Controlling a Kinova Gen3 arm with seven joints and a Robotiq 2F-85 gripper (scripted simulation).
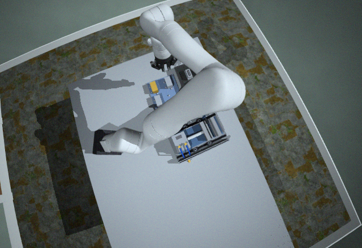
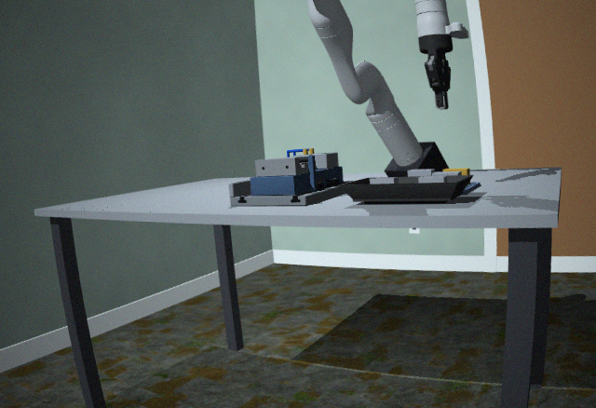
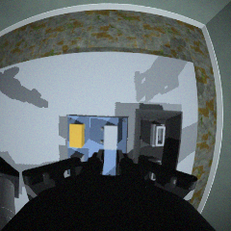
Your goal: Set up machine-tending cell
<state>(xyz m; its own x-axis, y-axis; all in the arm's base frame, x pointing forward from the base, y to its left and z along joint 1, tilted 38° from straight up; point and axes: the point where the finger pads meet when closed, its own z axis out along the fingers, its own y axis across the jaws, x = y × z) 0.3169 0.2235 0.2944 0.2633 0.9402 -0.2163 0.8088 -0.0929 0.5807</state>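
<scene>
Right now my hand is 9 cm past the brass blank, 3 cm to the right of it and 17 cm above it. Also, from my hand: vise 7 cm behind, 34 cm to the right, 16 cm below.
</scene>
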